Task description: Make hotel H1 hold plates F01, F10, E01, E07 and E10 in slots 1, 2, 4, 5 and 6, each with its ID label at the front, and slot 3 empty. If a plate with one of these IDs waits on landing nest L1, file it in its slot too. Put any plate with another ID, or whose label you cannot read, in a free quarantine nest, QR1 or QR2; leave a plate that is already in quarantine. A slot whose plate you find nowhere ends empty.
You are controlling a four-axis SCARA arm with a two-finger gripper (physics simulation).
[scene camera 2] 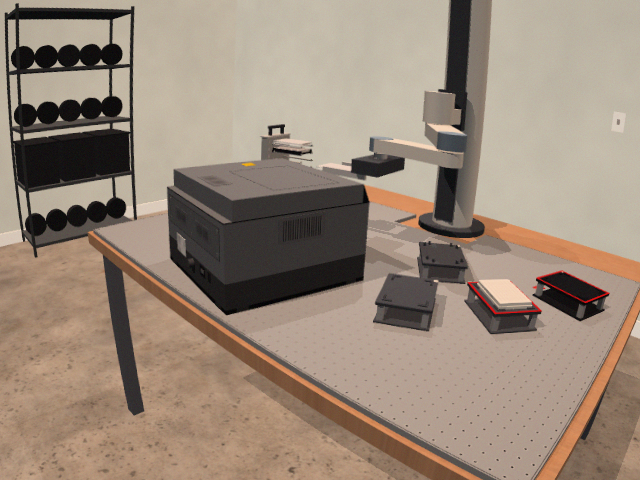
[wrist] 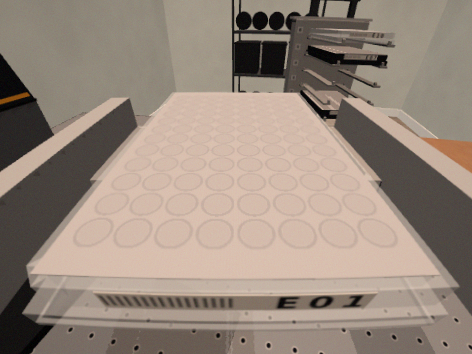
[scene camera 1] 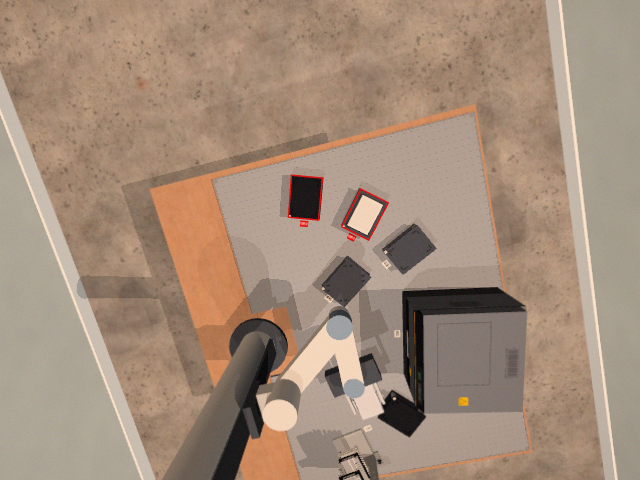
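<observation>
My gripper [scene camera 1: 368,400] [scene camera 2: 338,168] [wrist: 235,116] is shut on a pale plate labelled E01 [wrist: 235,200], held level above the table, its label facing the wrist camera. Hotel H1 [scene camera 2: 267,147] [wrist: 292,57] stands ahead right in the wrist view, apart from the plate. Its top slot holds plate E10 [wrist: 372,35]; the slot below holds a black-based plate that seems to read E07 [wrist: 372,57]. Under them are bare rails. A lower dark-based plate [wrist: 327,106] is partly hidden, its label unseen. One red-rimmed quarantine nest [scene camera 1: 305,197] [scene camera 2: 572,286] is empty; the other [scene camera 1: 342,225] [scene camera 2: 516,312] bears a pale plate [scene camera 1: 364,214] [scene camera 2: 504,292].
Two dark nests [scene camera 1: 408,248] [scene camera 2: 407,290] [scene camera 1: 345,281] [scene camera 2: 442,254] stand without plates. Another black nest [scene camera 1: 401,413] stands beside the large grey instrument [scene camera 1: 465,356] [scene camera 2: 268,227]. These nests' labels are too small to read. The arm's column [scene camera 2: 467,103] rises at the wooden table edge.
</observation>
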